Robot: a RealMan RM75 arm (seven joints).
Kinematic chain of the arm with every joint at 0, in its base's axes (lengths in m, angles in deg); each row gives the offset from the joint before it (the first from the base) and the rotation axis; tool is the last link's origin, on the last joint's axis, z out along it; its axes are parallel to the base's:
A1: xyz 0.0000 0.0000 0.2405 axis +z
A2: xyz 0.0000 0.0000 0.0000 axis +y
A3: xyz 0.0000 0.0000 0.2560 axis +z
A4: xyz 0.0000 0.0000 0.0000 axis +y
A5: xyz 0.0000 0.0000 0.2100 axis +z
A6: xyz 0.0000 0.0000 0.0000 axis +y
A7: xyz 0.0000 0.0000 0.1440 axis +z
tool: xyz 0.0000 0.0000 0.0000
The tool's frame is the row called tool.
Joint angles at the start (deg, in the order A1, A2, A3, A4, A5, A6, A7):
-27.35 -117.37 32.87 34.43 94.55 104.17 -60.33
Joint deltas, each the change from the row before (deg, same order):
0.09 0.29 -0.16 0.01 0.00 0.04 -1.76
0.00 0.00 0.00 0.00 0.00 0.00 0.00
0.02 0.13 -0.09 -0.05 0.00 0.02 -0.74
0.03 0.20 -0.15 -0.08 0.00 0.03 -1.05
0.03 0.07 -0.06 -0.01 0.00 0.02 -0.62
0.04 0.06 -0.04 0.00 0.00 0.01 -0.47
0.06 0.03 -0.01 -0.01 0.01 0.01 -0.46
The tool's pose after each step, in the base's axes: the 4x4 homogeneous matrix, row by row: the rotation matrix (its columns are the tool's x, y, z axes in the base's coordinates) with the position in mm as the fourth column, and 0 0 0 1 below. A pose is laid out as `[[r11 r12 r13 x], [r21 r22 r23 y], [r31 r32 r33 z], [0 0 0 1]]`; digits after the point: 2 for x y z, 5 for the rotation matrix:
[[0.62335 0.28447 0.72836 -245.86], [-0.07304 -0.90622 0.41645 312.89], [0.77853 -0.31279 -0.54411 55.74], [0 0 0 1]]
[[0.62335 0.28447 0.72836 -245.86], [-0.07304 -0.90622 0.41645 312.89], [0.77853 -0.31279 -0.54411 55.74], [0 0 0 1]]
[[0.62024 0.29337 0.72749 -246.47], [-0.06185 -0.90625 0.41819 312.95], [0.78197 -0.30437 -0.54395 56.66], [0 0 0 1]]
[[0.61560 0.30617 0.72616 -247.41], [-0.04610 -0.90588 0.42102 313.05], [0.78671 -0.29265 -0.54354 58.11], [0 0 0 1]]
[[0.61261 0.31340 0.72559 -247.82], [-0.03671 -0.90575 0.42221 313.01], [0.78953 -0.28529 -0.54337 58.68], [0 0 0 1]]
[[0.61051 0.31904 0.72491 -248.24], [-0.02951 -0.90548 0.42336 312.92], [0.79146 -0.27986 -0.54339 59.17], [0 0 0 1]]
[[0.60822 0.32480 0.72427 -248.67], [-0.02165 -0.90532 0.42418 312.67], [0.79347 -0.27368 -0.54360 59.34], [0 0 0 1]]

